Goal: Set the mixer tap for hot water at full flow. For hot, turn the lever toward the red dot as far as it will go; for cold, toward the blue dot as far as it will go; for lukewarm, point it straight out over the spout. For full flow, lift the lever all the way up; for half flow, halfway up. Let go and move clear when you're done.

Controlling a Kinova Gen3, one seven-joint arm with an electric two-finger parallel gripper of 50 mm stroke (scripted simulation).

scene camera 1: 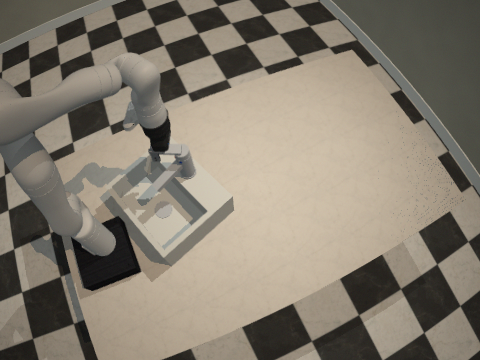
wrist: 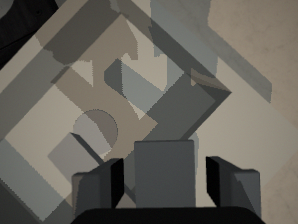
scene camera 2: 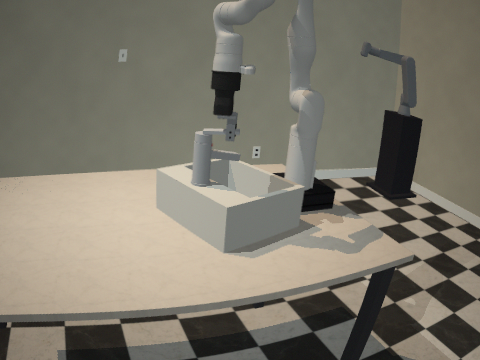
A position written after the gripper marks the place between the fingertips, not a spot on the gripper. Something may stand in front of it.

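The gripper [scene camera 2: 230, 138] is visible, also in the wrist view [wrist: 164, 175]. A lever [wrist: 164, 169] is present, as is a white sink basin [scene camera 2: 243, 204]; the basin appears in scene camera 1 [scene camera 1: 168, 215] and in the wrist view [wrist: 112, 79] too.
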